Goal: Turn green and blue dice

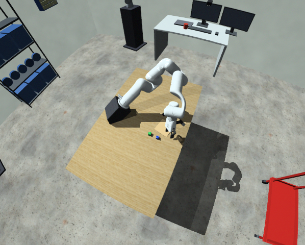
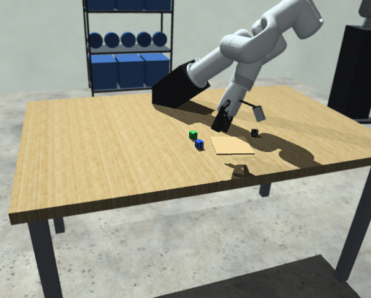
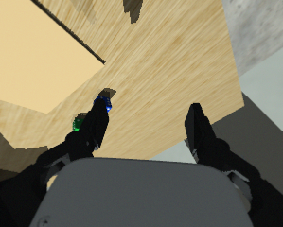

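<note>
The blue die lies 90 mm behind my hand, 50 mm to the right of it and 100 mm below it. Also, from my hand: black die: 170 mm behind, 200 mm to the left, 100 mm below; then tan mat: 90 mm behind, 80 mm to the left, 110 mm below; then green die: 170 mm behind, 60 mm to the right, 100 mm below.
</note>
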